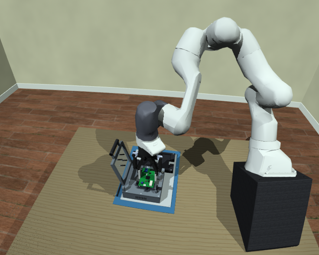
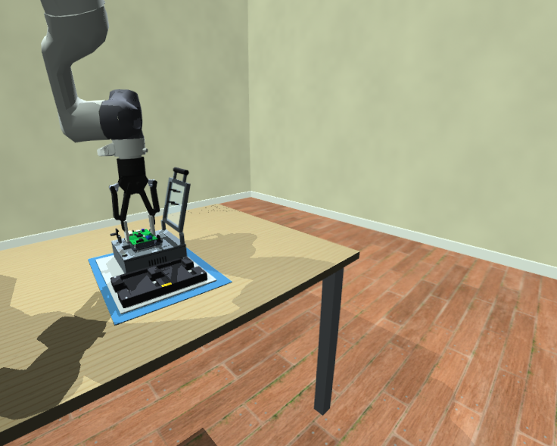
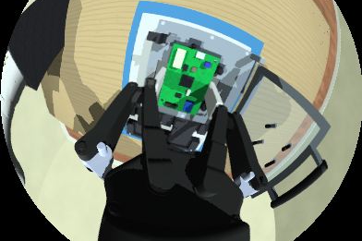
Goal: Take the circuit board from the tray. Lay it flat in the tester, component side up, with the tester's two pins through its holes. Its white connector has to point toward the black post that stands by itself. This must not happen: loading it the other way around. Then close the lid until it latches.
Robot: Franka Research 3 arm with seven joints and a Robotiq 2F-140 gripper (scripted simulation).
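The green circuit board lies 2 cm below my hand. Round my hand: lid (12 cm ahead, 8 cm above, 1 cm to the left).
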